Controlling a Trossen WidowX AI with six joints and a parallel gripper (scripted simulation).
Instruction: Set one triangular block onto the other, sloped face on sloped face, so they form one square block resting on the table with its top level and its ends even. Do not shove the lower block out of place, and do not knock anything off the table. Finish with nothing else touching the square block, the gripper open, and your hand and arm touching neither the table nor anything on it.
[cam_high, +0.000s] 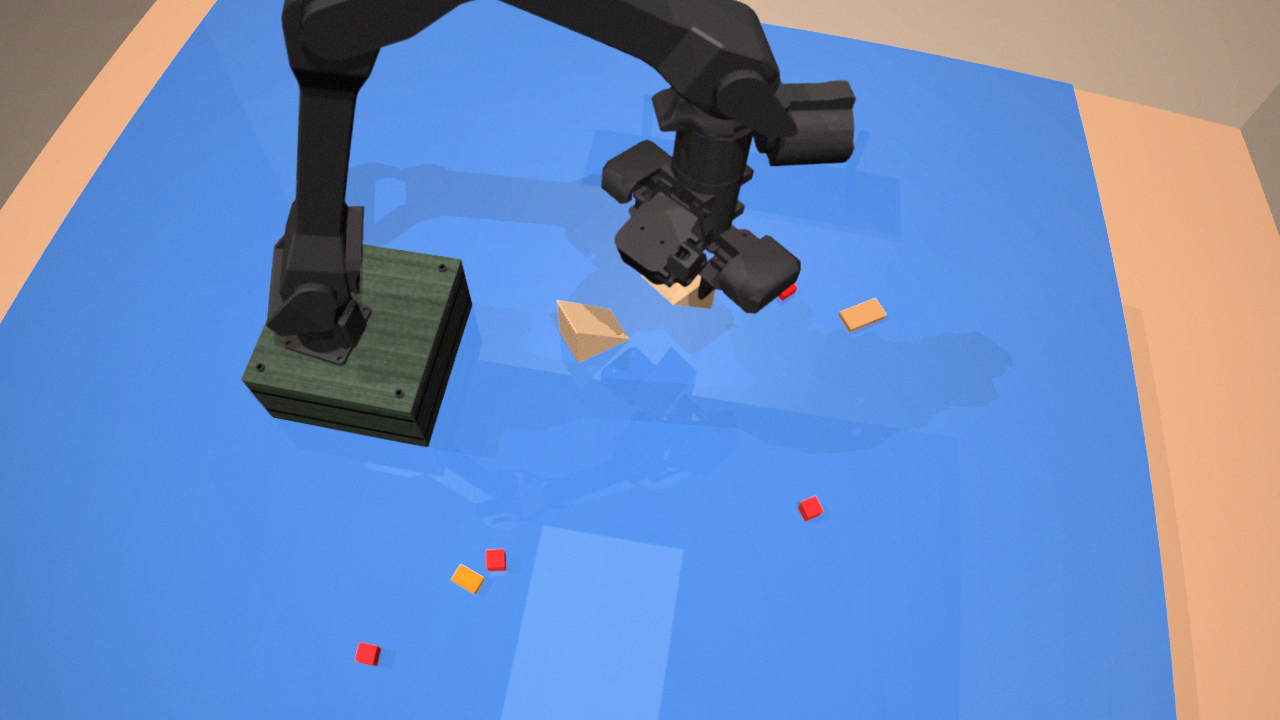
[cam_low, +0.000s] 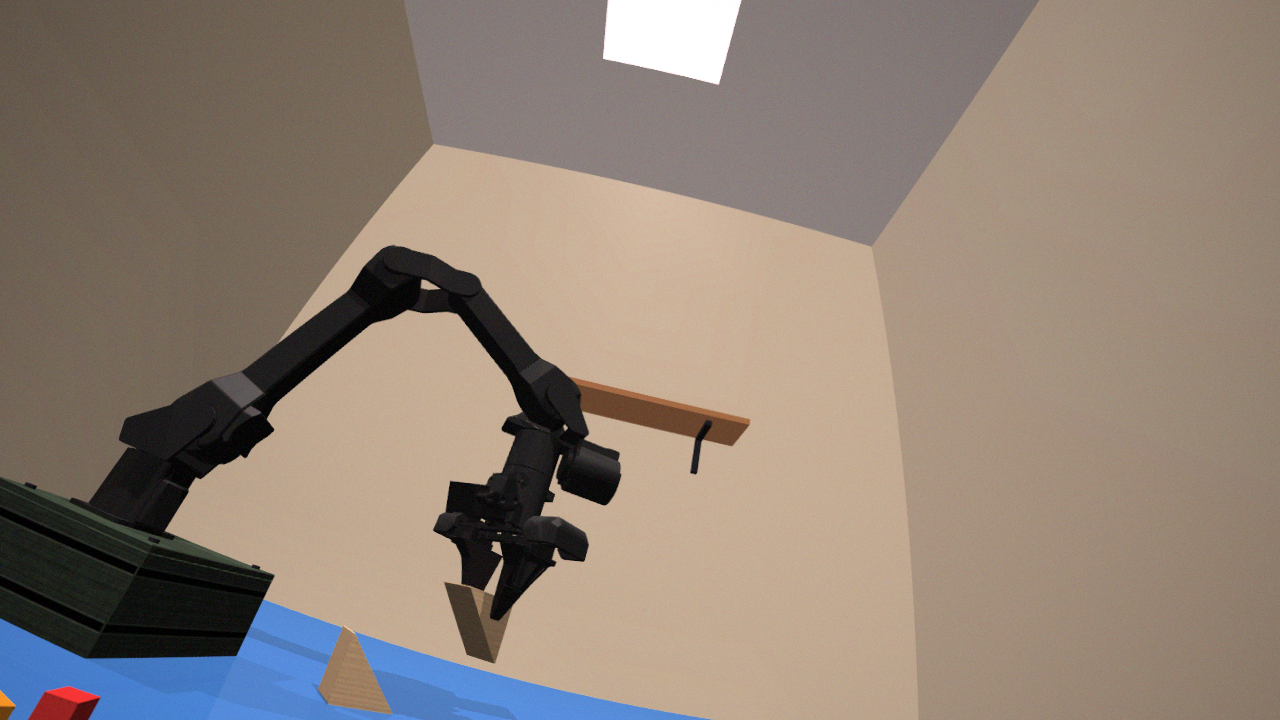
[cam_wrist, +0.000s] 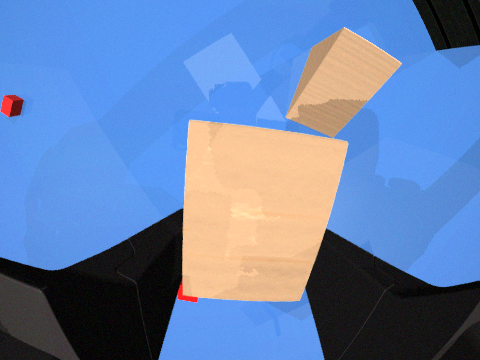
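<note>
The tan triangular block is 90 mm below my gripper tip, 90 mm behind it and 30 mm to the right of it.
</note>
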